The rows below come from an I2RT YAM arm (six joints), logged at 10 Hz.
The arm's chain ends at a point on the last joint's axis. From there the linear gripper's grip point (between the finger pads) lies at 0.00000 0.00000 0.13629 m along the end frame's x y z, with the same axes.
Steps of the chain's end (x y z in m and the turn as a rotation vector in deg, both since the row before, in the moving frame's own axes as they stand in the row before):
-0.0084, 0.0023, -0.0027, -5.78, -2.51, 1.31
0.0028, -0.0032, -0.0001, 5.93, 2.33, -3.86
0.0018, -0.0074, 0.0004, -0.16, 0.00, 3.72
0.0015, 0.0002, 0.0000, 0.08, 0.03, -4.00
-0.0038, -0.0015, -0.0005, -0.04, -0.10, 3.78
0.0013, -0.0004, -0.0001, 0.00, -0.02, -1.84
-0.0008, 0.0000, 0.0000, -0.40, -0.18, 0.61
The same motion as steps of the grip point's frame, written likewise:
-0.0145, 0.0160, -0.0035, -5.78, -2.51, 1.31
0.0079, -0.0175, -0.0009, 5.93, 2.33, -3.86
0.0018, -0.0070, 0.0004, -0.16, 0.00, 3.72
0.0016, 0.0000, 0.0000, 0.08, 0.03, -4.00
-0.0040, -0.0014, -0.0005, -0.04, -0.10, 3.78
0.0013, -0.0004, -0.0001, 0.00, -0.02, -1.84
-0.0012, 0.0009, 0.0000, -0.40, -0.18, 0.61

